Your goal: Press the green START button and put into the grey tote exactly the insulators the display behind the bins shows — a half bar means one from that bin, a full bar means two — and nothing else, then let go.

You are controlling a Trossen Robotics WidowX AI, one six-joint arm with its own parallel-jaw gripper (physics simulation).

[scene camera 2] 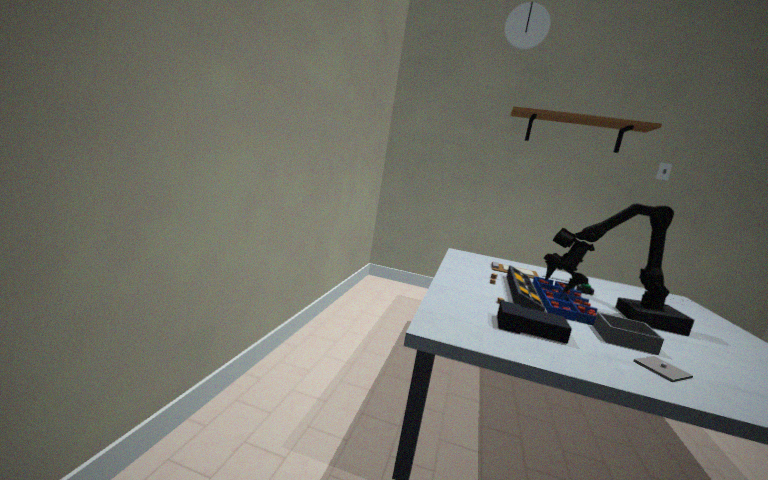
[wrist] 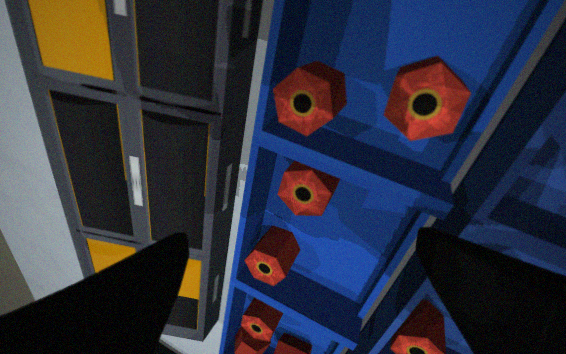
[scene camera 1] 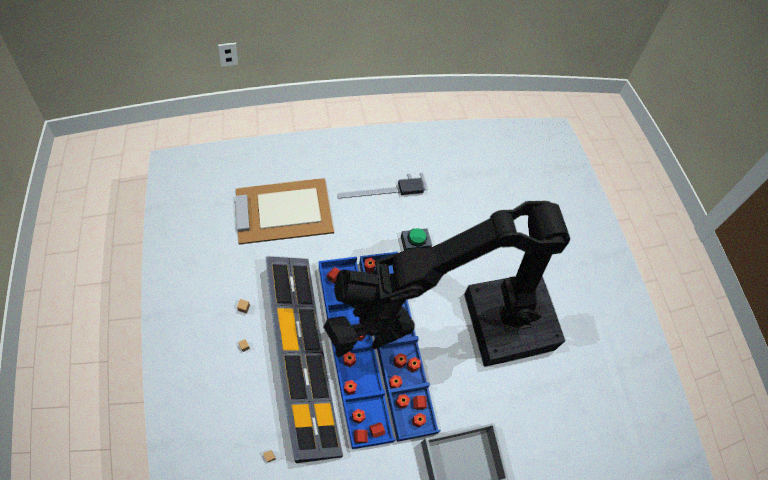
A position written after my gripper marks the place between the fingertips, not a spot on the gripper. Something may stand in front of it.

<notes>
My gripper [scene camera 1: 355, 351] is open and holds nothing. Also in view: a grey plate [scene camera 2: 672, 373], a grey tote [scene camera 1: 477, 446], a grey tool [scene camera 1: 411, 185], a brown board with cream pad [scene camera 1: 278, 211] and a dark box [scene camera 2: 511, 317].
My gripper also shows in scene camera 2 [scene camera 2: 554, 286] and in the wrist view [wrist: 303, 241]. The wrist view does not show the grey plate: it is out of frame. Scene camera 1 misses the grey plate: it is out of frame.
</notes>
